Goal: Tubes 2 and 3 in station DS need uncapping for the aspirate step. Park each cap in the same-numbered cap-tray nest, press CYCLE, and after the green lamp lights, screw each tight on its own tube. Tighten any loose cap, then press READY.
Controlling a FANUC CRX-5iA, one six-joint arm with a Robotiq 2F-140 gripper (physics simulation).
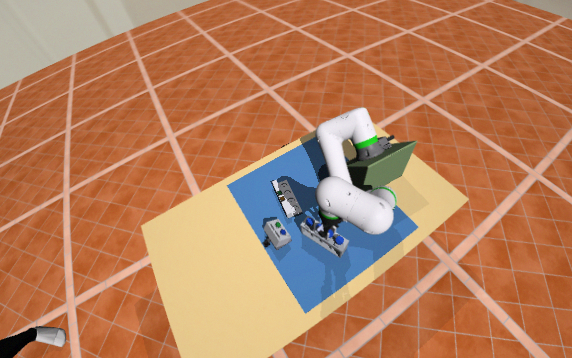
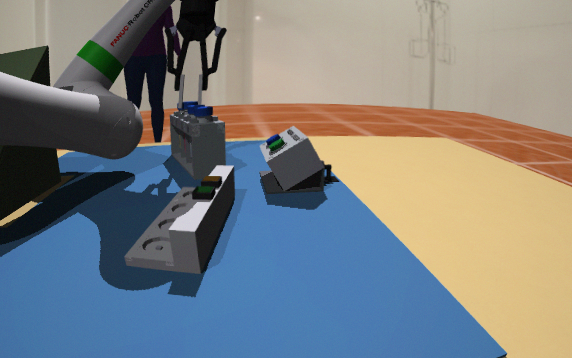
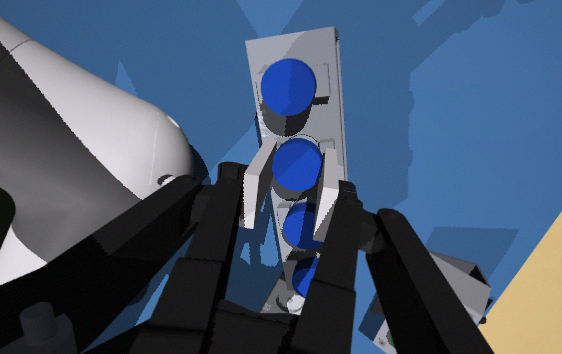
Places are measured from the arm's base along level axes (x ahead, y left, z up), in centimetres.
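Pixels of known places: gripper, fingertip midpoint: (image 1: pixel 329 233) (image 3: pixel 298 163); arm's base, origin of the base link: (image 1: pixel 370 155).
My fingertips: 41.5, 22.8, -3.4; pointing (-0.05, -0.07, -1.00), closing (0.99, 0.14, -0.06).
Note:
For each thing: its top centre in the pictures, then the offset to it from my fingertips, as dx, dy, dz.
- tube rack, middle of its top: (image 3: pixel 304 189) (image 2: pixel 193 113) (image 1: pixel 324 231) +1.0, -2.3, -1.0
- blue cap, middle of its top: (image 3: pixel 296 168) (image 2: pixel 190 101) +0.0, +0.2, +1.3
- end cap, middle of its top: (image 3: pixel 287 88) (image 1: pixel 339 239) -2.0, +4.9, +0.8
- cap tray, middle of its top: (image 2: pixel 185 183) (image 1: pixel 286 193) +4.5, -32.1, -6.0
- amber lamp, middle of its top: (image 2: pixel 211 178) +7.6, -30.4, -6.0
- tilted button box, middle of its top: (image 3: pixel 437 349) (image 2: pixel 289 131) (image 1: pixel 275 229) +18.7, -15.6, -2.9
- green button, middle of its top: (image 2: pixel 277 139) (image 1: pixel 277 224) +16.6, -18.0, -3.8
- blue button, middle of its top: (image 2: pixel 273 134) (image 1: pixel 282 231) +16.4, -13.5, -3.8
The tube rack (image 1: pixel 320 242) (image 2: pixel 210 147) (image 3: pixel 325 47) stands upright on the blue mat and bears several blue-capped tubes in a row. My gripper (image 1: pixel 327 230) (image 2: pixel 190 102) (image 3: pixel 298 163) points down over it, shut on the blue cap (image 3: pixel 297 165) second from the rack end farther from the button box. That cap sits at its tube; its thread is hidden. The end cap (image 1: pixel 339 240) (image 3: pixel 288 87) is beside it. The cap tray (image 1: pixel 291 209) (image 2: pixel 186 250) shows nests without caps. Its green lamp (image 2: pixel 204 190) and amber lamp (image 2: pixel 211 180) look dark. Tube numbers are not readable.
The tilted button box (image 1: pixel 280 241) (image 2: pixel 297 167) (image 3: pixel 462 287) has a green button (image 1: pixel 278 225) (image 2: pixel 276 144) and a blue button (image 1: pixel 283 232) (image 2: pixel 273 139). A dark green panel (image 1: pixel 390 172) (image 2: pixel 22 90) stands near the arm's base. A person (image 2: pixel 145 75) stands behind the table.

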